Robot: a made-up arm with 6 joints.
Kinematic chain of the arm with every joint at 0, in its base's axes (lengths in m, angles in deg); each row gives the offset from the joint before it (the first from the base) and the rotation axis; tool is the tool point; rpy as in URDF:
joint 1: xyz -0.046 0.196 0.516 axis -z
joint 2: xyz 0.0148 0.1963 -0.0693 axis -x
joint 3: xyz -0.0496 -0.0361 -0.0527 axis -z
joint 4: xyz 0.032 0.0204 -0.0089 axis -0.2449 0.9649 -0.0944
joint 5: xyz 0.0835 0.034 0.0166 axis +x
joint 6: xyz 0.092 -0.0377 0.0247 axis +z
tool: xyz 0.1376 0.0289 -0.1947 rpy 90 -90 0
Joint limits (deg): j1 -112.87..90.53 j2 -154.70..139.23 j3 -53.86..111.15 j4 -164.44..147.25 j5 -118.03..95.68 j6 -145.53..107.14
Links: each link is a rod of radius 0.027 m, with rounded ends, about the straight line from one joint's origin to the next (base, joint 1, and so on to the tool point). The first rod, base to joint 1, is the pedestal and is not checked.
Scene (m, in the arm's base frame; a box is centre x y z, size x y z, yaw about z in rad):
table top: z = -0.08
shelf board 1: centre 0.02 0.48 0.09 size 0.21 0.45 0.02 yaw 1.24
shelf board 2: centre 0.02 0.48 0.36 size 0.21 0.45 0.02 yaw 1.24
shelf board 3: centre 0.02 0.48 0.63 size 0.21 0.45 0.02 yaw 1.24
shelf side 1: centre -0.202 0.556 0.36 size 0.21 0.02 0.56 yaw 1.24
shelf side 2: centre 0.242 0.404 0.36 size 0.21 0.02 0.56 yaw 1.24
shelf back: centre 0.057 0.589 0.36 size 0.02 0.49 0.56 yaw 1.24
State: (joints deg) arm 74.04 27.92 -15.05 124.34 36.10 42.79
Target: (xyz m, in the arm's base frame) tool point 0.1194 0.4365 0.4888
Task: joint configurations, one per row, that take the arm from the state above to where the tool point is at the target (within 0.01 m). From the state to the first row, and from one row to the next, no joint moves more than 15 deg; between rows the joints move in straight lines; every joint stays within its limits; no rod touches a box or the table.
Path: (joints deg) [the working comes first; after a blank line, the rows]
Joints at the target: 90.53 62.96 -9.16 147.25 -19.24 87.77
Straight joint move there: touches shelf board 2.

1: 61.68 41.61 -18.80 115.65 31.59 51.36
2: 49.33 55.30 -22.54 106.95 27.07 59.93
3: 36.97 68.98 -26.29 98.26 22.56 68.50
4: 24.62 82.67 -30.03 89.56 18.05 77.07
5: 37.05 79.37 -29.06 98.12 11.72 75.09
6: 49.48 76.07 -28.09 106.68 5.39 73.10
7: 61.92 72.78 -27.11 115.23 -0.94 71.12
8: 74.35 69.48 -26.14 123.79 -7.27 69.13
9: 86.78 66.18 -25.17 132.35 -13.59 67.15
10: 88.65 64.57 -17.16 139.80 -16.42 77.46
11: 90.53 62.96 -9.16 147.25 -19.24 87.77

